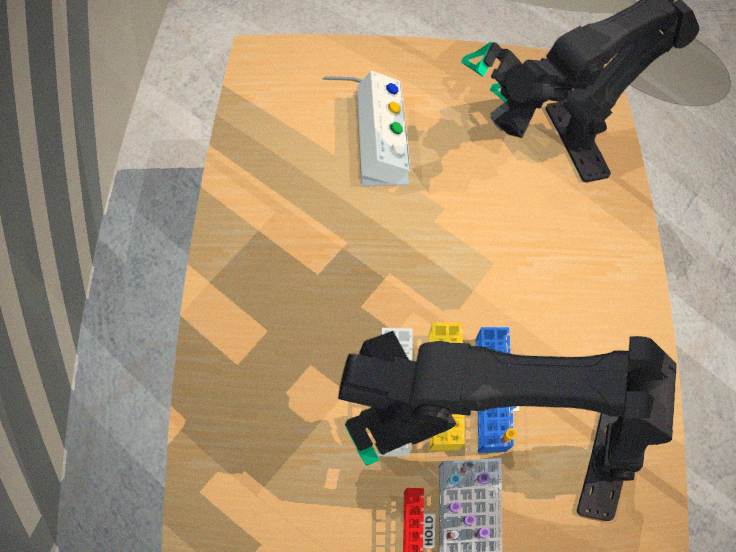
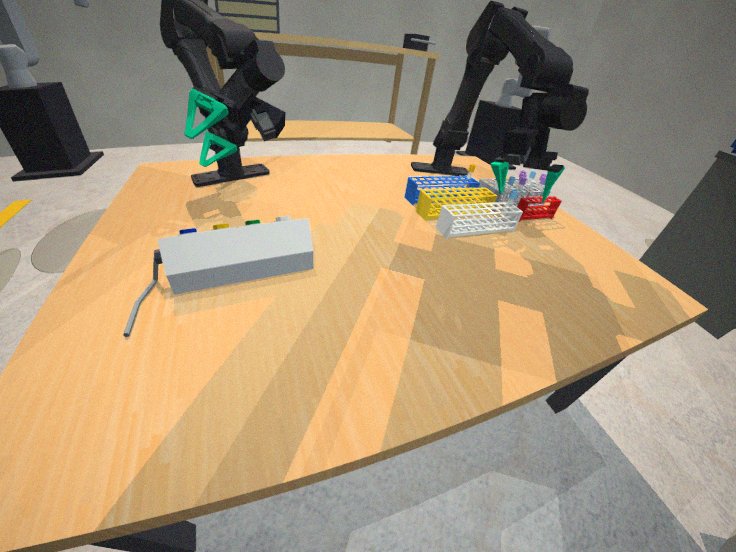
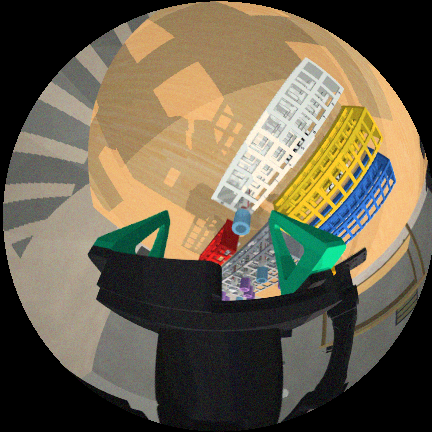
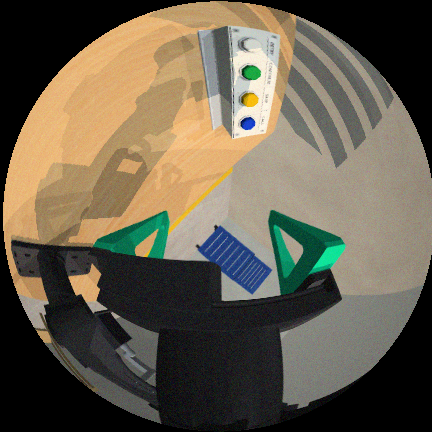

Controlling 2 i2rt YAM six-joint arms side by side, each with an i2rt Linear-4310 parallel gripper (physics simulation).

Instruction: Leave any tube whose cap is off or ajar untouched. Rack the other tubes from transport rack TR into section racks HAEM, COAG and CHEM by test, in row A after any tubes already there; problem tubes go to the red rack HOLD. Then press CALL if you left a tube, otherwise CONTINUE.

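Pixels of known places: left gripper, fingertip midpoint: point(image 1: 389, 441) point(image 2: 521, 197) point(image 3: 219, 215); right gripper, fingertip midpoint: point(image 1: 477, 73) point(image 2: 195, 152) point(image 4: 218, 215); left arm's base at its link origin: point(image 1: 607, 463) point(image 2: 440, 170) point(image 3: 338, 268); right arm's base at its link origin: point(image 1: 577, 141) point(image 2: 231, 176) point(image 4: 49, 259).
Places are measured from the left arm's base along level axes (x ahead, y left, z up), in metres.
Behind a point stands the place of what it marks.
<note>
My left gripper point(image 1: 369, 462) point(image 2: 523, 194) {x 0.373, y 0.076, z 0.087 m} point(image 3: 219, 215) {x 0.373, y 0.076, z 0.087 m} is open above the near end of the white rack point(image 2: 445, 222) {x 0.420, y -0.107, z 0.031 m} point(image 3: 262, 131) {x 0.400, y 0.001, z 0.057 m}. A light-blue-capped tube point(image 3: 241, 221) {x 0.359, y 0.061, z 0.093 m} stands at that rack's near end, below the fingers, not held. Transport rack TR point(image 1: 440, 475) {x 0.279, y 0.093, z 0.012 m} holds purple-capped tubes point(image 1: 483, 477) point(image 3: 245, 284), a blue-capped tube point(image 1: 454, 478) {x 0.264, y 0.105, z 0.094 m} point(image 3: 262, 273) {x 0.268, y 0.100, z 0.087 m}, a dark-topped one point(image 1: 469, 465) {x 0.249, y 0.080, z 0.094 m} and a pale-topped one point(image 1: 453, 534) {x 0.238, y 0.188, z 0.083 m}; their cap seating is unclear. An orange-capped tube point(image 1: 509, 434) {x 0.203, y 0.018, z 0.094 m} stands in the blue rack point(image 1: 480, 350) point(image 3: 385, 165) {x 0.284, y -0.137, z 0.056 m}. My right gripper point(image 1: 478, 75) {x 0.411, y -0.603, z 0.139 m} point(image 2: 211, 137) point(image 4: 218, 215) {x 0.411, y -0.603, z 0.139 m} is open and empty.
The yellow rack point(image 2: 423, 204) {x 0.345, y -0.141, z 0.032 m} point(image 3: 372, 122) {x 0.345, y -0.136, z 0.056 m} stands between the white and blue racks. The red HOLD rack point(image 1: 406, 522) {x 0.309, y 0.186, z 0.057 m} point(image 3: 230, 235) {x 0.313, y 0.130, z 0.033 m} is beside TR. The button box point(image 1: 367, 136) {x 0.573, y -0.442, z 0.061 m} point(image 2: 237, 261) {x 0.601, y -0.483, z 0.041 m} has a blue CALL button point(image 4: 247, 123) {x 0.559, y -0.568, z 0.068 m} and a green CONTINUE button point(image 4: 251, 72) {x 0.525, y -0.476, z 0.069 m}.
</note>
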